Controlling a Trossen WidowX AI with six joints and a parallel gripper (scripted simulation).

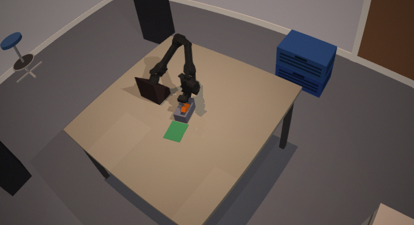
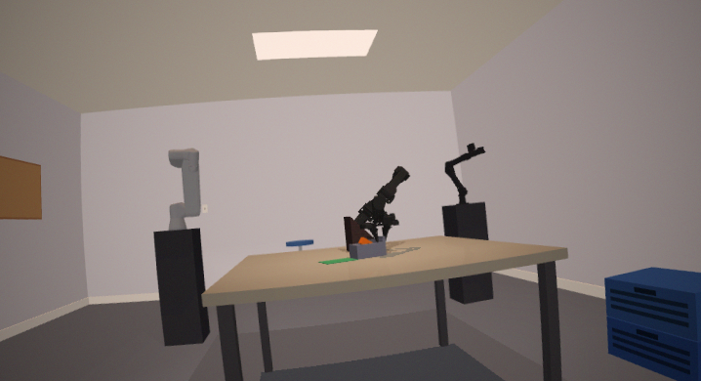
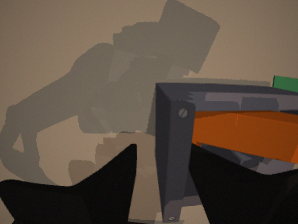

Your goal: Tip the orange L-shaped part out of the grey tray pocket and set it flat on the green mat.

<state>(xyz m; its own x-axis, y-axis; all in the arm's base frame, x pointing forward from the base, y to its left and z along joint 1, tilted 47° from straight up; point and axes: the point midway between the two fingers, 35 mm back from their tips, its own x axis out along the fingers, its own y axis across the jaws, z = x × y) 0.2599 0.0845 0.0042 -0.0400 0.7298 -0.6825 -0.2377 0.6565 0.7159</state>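
Right now my gripper tip is 10 mm short of the orange L-shaped part, 50 mm to the left of it and 20 mm above it. Round my gripper tip: green mat (50 mm ahead, 220 mm to the right, 70 mm below).
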